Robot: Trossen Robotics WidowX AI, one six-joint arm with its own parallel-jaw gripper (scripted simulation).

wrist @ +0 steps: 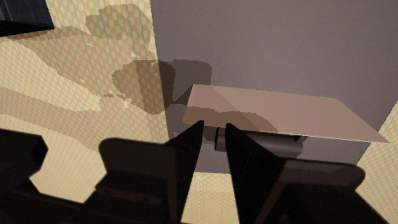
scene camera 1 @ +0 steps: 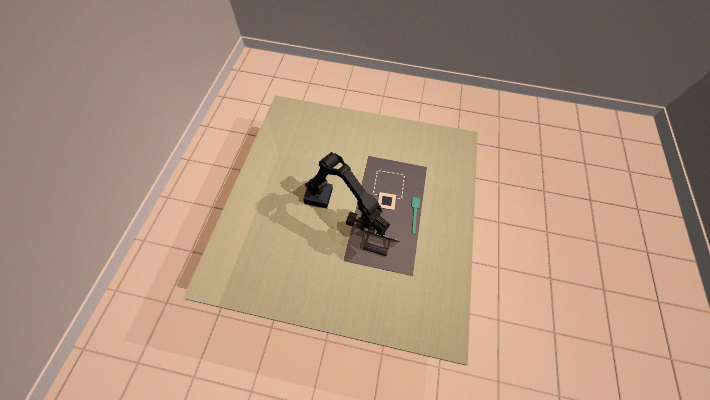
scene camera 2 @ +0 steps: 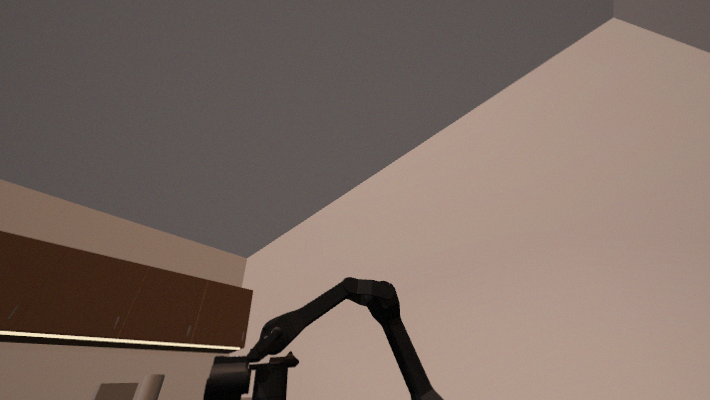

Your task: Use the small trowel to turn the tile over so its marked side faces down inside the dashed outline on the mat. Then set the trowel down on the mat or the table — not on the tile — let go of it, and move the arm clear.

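Scene:
On a dark mat there is a spot that I see at (scene camera 1: 400,258), and (wrist: 327,146) is that same spot.

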